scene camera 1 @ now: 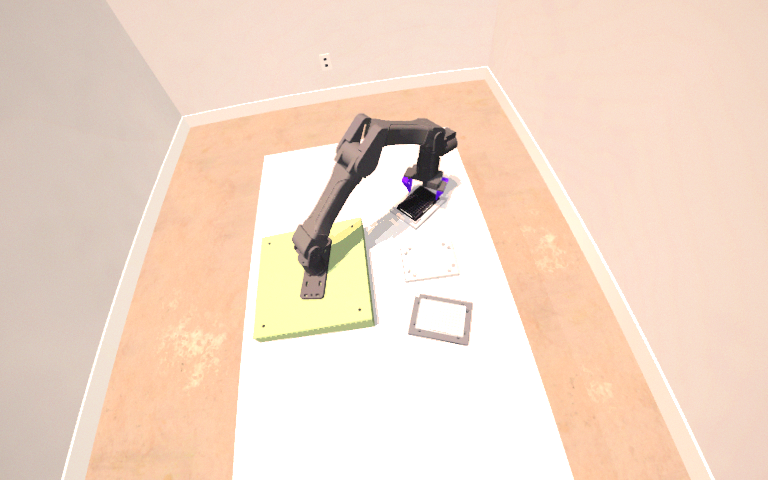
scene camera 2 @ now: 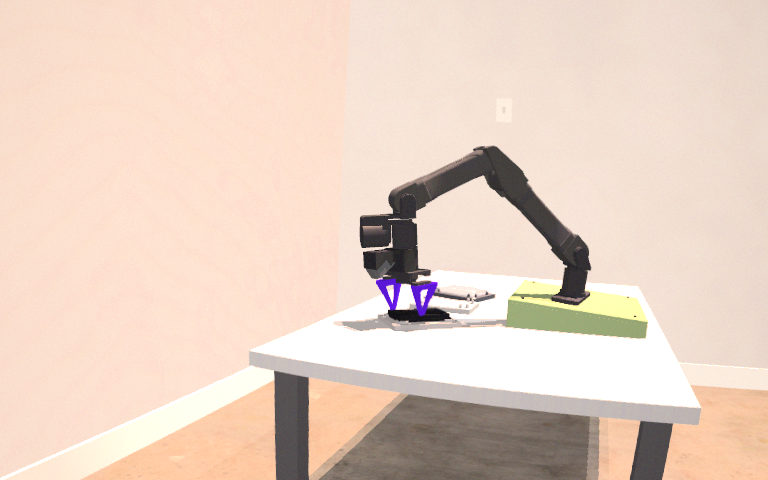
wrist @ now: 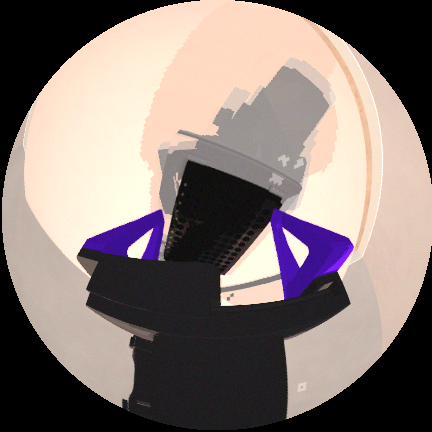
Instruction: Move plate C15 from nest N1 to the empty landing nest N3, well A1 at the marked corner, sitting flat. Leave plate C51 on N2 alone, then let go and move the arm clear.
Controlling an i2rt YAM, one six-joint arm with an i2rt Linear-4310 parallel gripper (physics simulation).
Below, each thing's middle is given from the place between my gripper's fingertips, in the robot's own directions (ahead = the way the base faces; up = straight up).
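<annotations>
The black perforated plate [scene camera 1: 421, 200] has my hand 20 mm past it, 30 mm to the left of it and 10 mm above it. And there's the pale plate [scene camera 1: 435, 316], which is 40 mm ahead of my hand, 430 mm to the right of it and 10 mm below it.
</annotations>
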